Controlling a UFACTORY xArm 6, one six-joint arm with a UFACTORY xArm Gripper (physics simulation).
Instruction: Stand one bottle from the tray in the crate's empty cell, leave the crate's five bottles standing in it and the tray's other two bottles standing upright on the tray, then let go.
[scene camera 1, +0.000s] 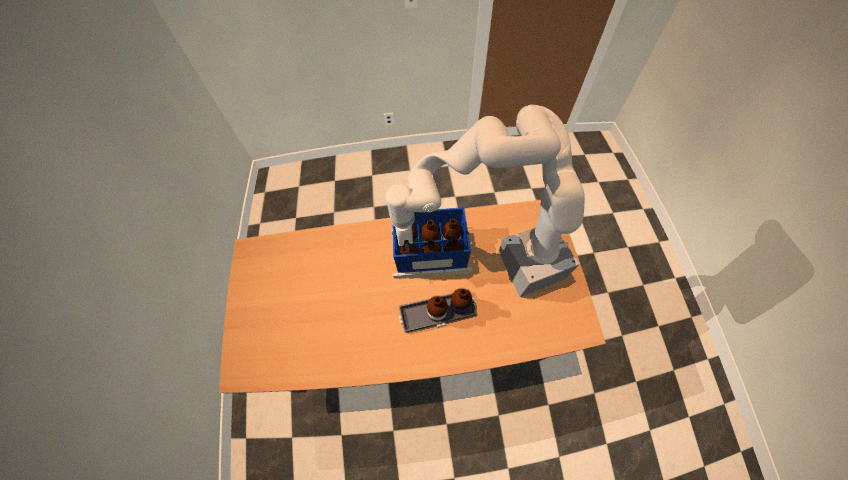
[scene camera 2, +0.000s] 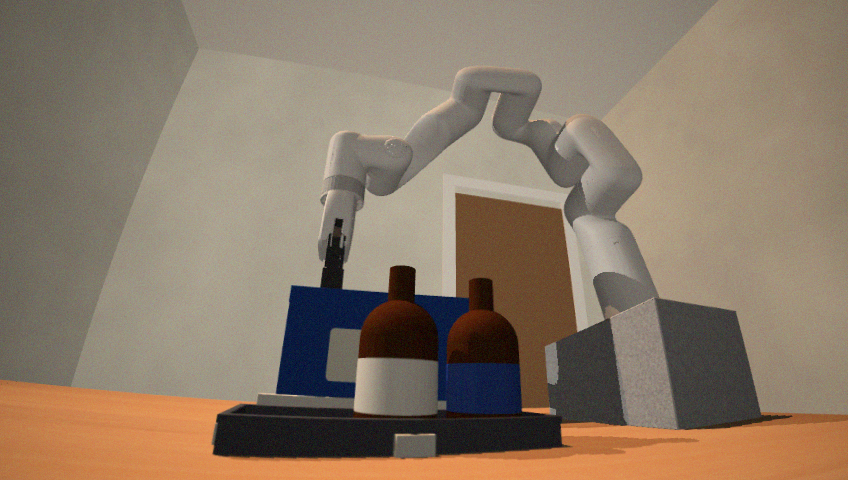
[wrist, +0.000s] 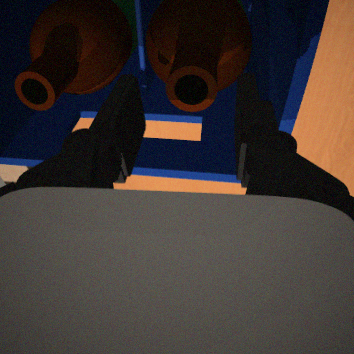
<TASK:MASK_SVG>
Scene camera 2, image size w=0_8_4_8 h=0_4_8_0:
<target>my gripper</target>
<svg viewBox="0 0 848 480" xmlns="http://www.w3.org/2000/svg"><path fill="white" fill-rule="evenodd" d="M329 190L324 192L320 199L321 204L324 206L318 239L319 259L321 261L325 260L320 287L342 289L343 264L348 261L356 212L363 208L364 200L358 194L347 190Z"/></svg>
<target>blue-labelled bottle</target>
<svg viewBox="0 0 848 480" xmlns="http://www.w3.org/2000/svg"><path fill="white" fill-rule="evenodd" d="M469 280L469 312L463 314L454 322L447 338L446 418L522 417L517 334L505 317L494 312L492 280L488 278Z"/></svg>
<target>white-labelled bottle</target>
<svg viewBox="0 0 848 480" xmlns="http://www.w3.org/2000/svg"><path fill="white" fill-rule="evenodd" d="M411 266L397 265L390 268L388 302L372 310L362 325L353 418L437 418L438 330L431 315L423 307L415 303L416 269Z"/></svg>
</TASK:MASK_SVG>
